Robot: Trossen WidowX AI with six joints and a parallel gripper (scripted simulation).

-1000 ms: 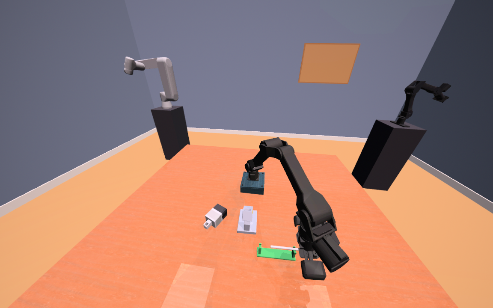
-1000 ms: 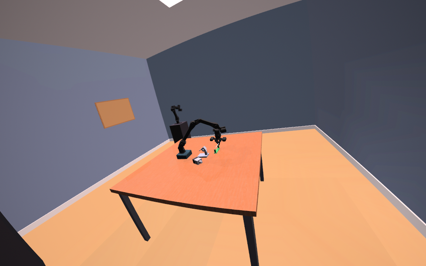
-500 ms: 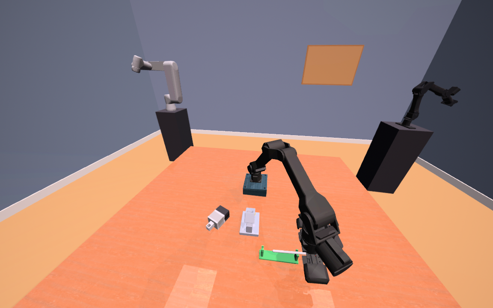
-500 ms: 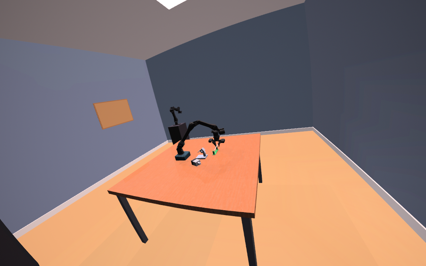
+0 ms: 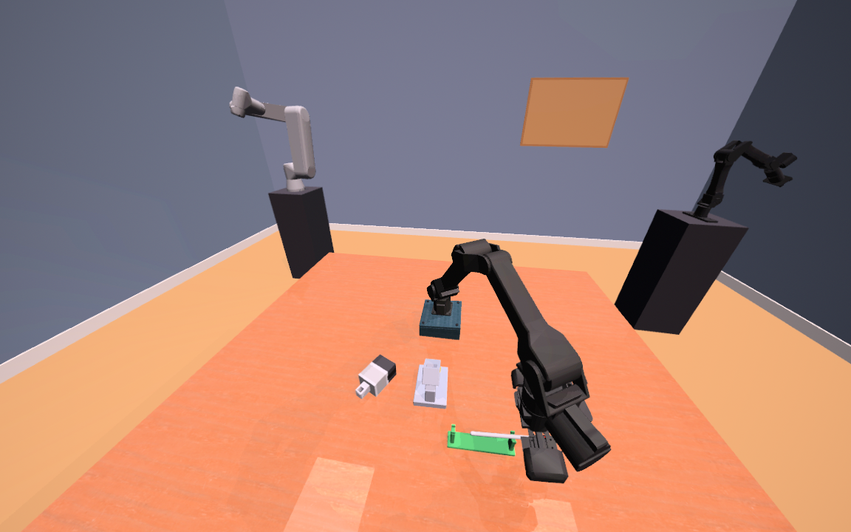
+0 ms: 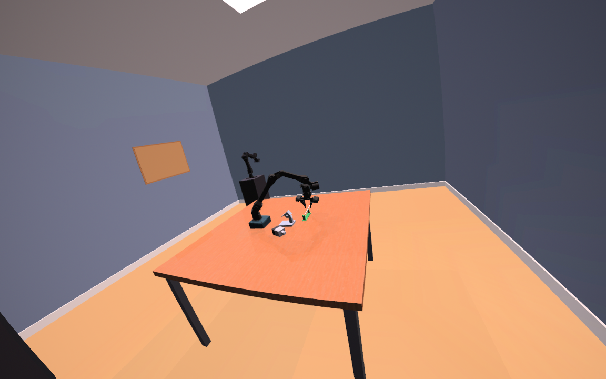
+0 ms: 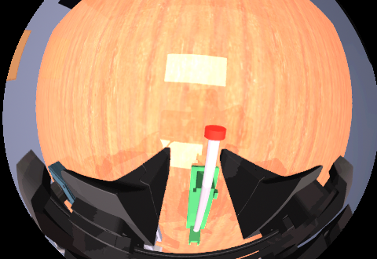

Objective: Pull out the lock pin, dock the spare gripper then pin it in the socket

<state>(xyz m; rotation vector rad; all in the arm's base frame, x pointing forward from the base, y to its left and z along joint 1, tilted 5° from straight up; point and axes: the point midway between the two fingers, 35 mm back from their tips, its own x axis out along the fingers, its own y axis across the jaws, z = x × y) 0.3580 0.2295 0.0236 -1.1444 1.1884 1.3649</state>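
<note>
The green stand lies 10 cm to the right of my gripper tip, 2 cm ahead of it and 1 cm below it. The rest, counted from my gripper tip: mount 22 cm to the right, 8 cm behind, 2 cm above; then spare gripper 37 cm to the right, 7 cm behind, 1 cm below.
</note>
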